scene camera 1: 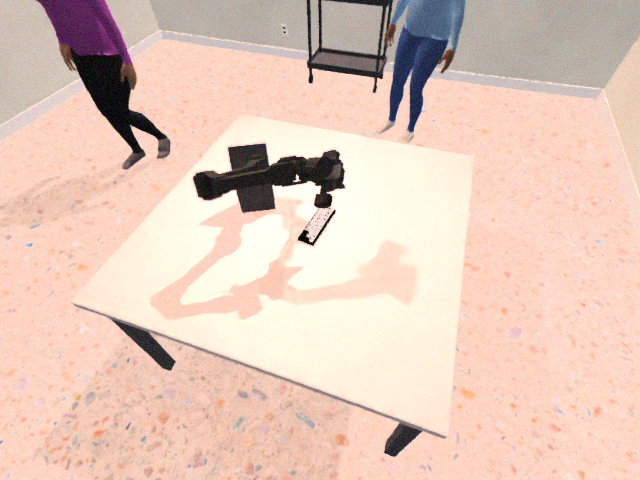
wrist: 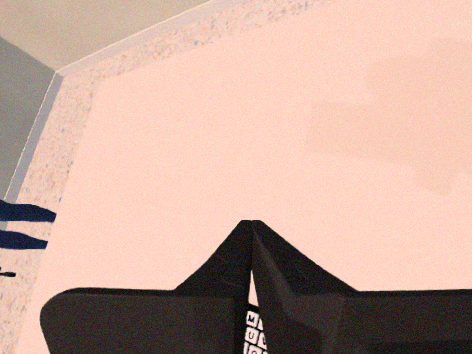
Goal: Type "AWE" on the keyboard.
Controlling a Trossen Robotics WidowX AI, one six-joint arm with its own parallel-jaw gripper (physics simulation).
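Frame: origin at the arm's base, x ahead, y left, z up, level; metres.
Seen in the pictures: gripper, fingertip midpoint: (scene camera 1: 344,187) (wrist: 250,229); arm's base, link origin: (scene camera 1: 257,166).
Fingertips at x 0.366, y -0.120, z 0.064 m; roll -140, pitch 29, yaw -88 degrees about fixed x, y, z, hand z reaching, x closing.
Offsets run from my fingertips to a thing's top centre. "spot": to the spot under its first point. Level surfaces: height alone.
The keyboard @[dz -0.266, dx -0.112, dy +0.058 m] (scene camera 1: 318,225) lies on the white table @[dz -0.282 m] (scene camera 1: 361,330), slanting, with white keys and a black edge. In the wrist view a strip of the keyboard @[spot: dz -0.266, dx -0.097, dy +0.119 m] (wrist: 252,336) shows through the gap between the finger bodies, with an M key and a U key readable; the fingers hide the rest of it. My gripper (scene camera 1: 323,205) (wrist: 250,229) is shut and empty, with its fingertips together. In the scene view it is over the far end of the keyboard and partly hides that end. I cannot tell how high the tips are above the keys. The A, W and E keys cannot be made out.
The dark base plate (scene camera 1: 253,198) of the arm is on the table, left of the keyboard. Shadows of the arm fall across the table. A person in blue (scene camera 1: 413,67) and a black cart (scene camera 1: 343,63) stand behind the table. A person in purple (scene camera 1: 98,77) stands at the left.
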